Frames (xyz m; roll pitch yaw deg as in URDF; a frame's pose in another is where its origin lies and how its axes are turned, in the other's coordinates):
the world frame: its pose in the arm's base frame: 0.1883 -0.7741 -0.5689 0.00 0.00 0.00
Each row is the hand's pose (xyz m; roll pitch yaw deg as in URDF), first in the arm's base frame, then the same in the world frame.
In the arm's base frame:
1: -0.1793 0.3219 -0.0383 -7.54 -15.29 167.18
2: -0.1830 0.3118 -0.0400 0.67 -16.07 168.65
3: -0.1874 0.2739 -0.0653 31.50 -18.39 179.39
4: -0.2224 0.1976 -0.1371 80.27 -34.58 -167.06
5: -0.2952 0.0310 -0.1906 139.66 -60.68 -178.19
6: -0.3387 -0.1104 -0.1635 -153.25 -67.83 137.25
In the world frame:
1: -0.3676 1.0960 0.5306 -7.54 -15.29 167.18
2: -0.3713 1.0859 0.5289 0.67 -16.07 168.65
3: -0.3757 1.0480 0.5036 31.50 -18.39 179.39
4: -0.4107 0.9717 0.4318 80.27 -34.58 -167.06
5: -0.4835 0.8051 0.3783 139.66 -60.68 -178.19
6: -0.5270 0.6637 0.4054 -153.25 -67.83 137.25

